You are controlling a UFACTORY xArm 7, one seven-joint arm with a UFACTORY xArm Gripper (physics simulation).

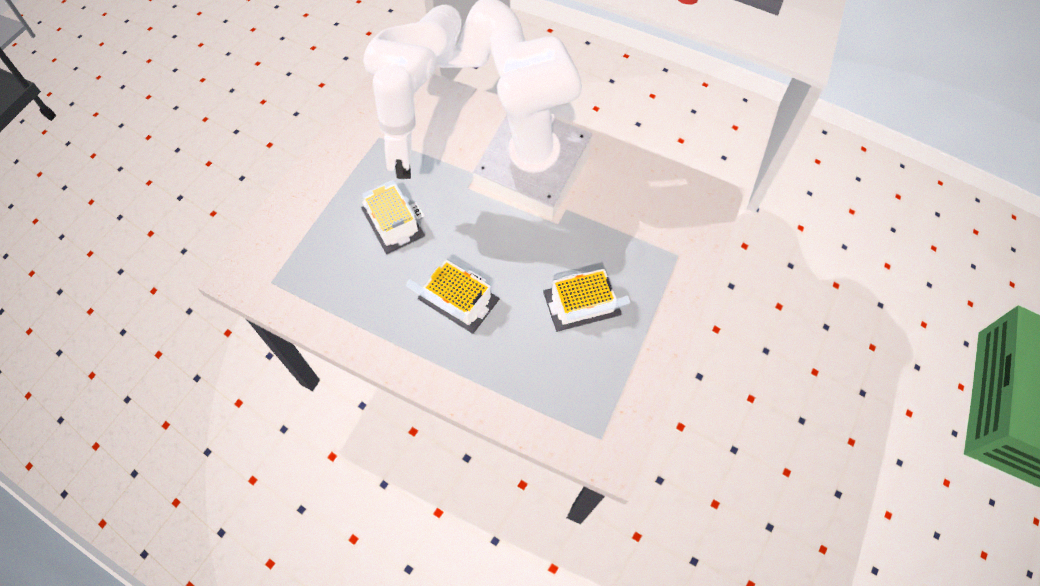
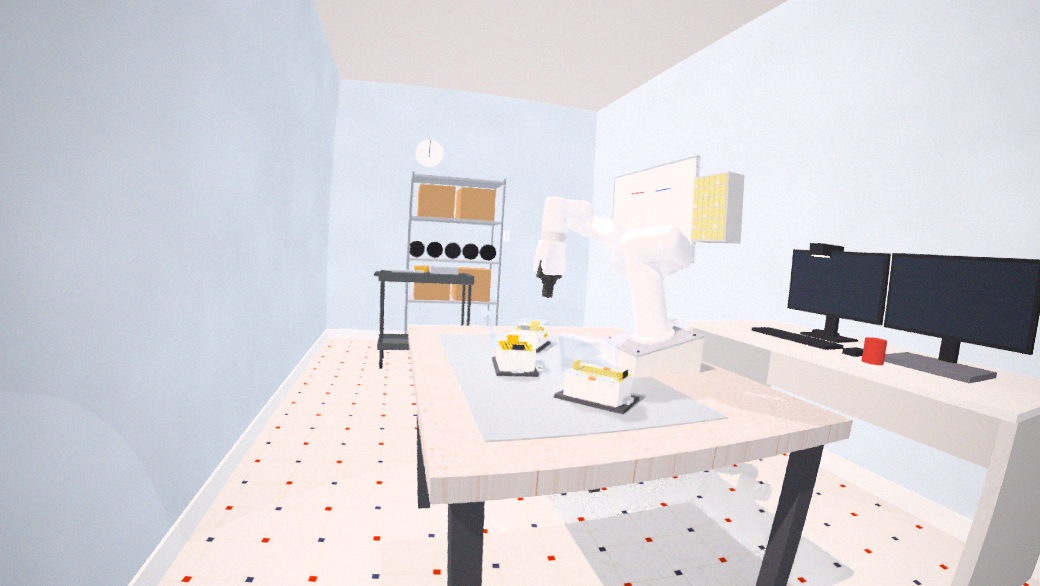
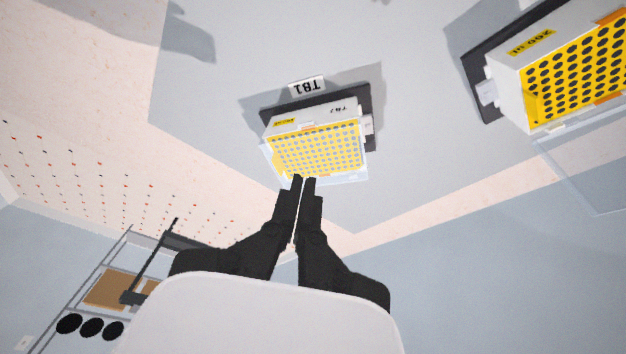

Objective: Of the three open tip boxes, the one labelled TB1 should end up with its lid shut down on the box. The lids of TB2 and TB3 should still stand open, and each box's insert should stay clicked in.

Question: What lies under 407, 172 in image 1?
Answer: My gripper.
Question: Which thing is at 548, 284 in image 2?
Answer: My gripper.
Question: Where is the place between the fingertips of my gripper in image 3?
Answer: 302, 188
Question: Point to a grey mat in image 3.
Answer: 214, 73
